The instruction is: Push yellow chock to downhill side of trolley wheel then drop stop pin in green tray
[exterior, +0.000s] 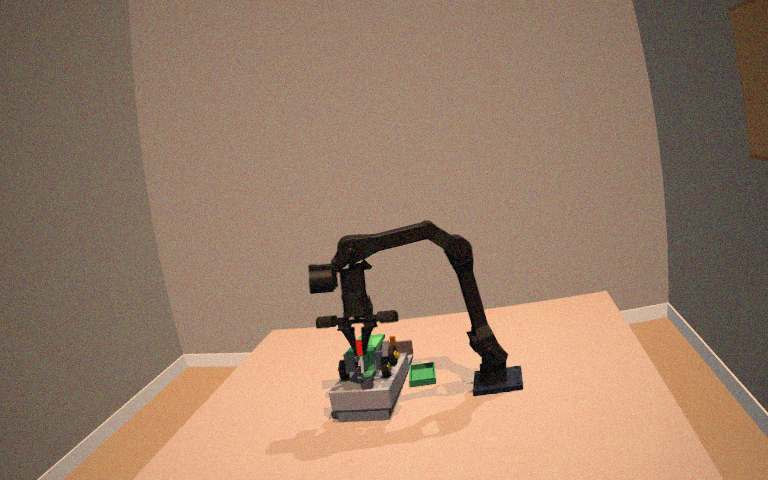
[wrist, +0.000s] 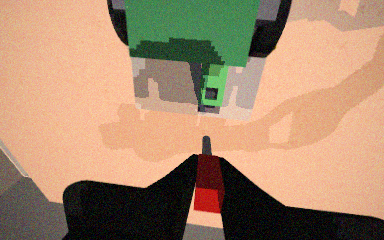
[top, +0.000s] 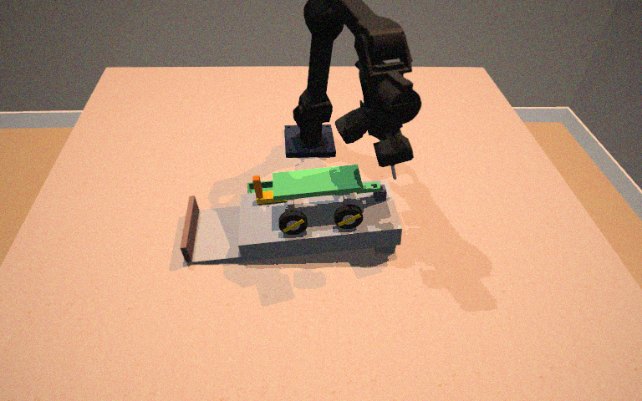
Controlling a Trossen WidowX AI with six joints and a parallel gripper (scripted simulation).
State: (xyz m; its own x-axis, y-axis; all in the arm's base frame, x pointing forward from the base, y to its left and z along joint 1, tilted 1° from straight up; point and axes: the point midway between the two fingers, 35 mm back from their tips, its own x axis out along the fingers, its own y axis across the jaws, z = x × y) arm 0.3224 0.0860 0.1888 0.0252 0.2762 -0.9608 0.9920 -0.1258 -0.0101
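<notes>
The green tray lies 13 cm behind my gripper tip, 22 cm to the right of it and 19 cm below it. Also, from my gripper tip: trolley: 15 cm to the right, 7 cm below; grey ramp: 15 cm to the right, 13 cm below; red-headed stop pin: right at my gripper tip.
</notes>
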